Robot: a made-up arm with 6 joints.
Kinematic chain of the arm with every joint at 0, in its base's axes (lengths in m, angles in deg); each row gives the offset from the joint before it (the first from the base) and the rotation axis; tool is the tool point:
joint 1: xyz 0 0 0.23 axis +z
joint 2: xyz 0 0.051 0 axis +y
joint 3: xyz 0 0 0.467 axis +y
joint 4: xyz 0 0 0.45 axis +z
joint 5: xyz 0 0 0 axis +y
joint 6: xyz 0 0 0.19 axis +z
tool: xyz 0 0 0
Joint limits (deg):
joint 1: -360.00..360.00
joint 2: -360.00..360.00
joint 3: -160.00..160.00
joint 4: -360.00..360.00
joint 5: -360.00..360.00
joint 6: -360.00..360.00
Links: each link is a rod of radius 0.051 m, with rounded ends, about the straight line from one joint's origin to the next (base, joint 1, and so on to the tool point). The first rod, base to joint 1, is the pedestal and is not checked.
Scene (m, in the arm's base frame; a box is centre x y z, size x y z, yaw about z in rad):
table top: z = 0
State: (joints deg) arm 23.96 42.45 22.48 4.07 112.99 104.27
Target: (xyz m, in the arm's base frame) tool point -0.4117 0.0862 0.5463
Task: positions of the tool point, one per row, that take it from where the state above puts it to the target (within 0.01 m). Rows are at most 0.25 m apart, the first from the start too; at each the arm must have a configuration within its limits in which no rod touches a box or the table.
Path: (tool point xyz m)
1: 0.5580 0.2729 0.7614
2: 0.4180 0.1884 0.9006
3: 0.2393 0.1156 0.9787
4: 0.0460 0.0650 0.9898
5: -0.1356 0.0411 0.9371
6: -0.2822 0.0420 0.8326
7: -0.3768 0.0605 0.6949
8: -0.4117 0.0862 0.5463

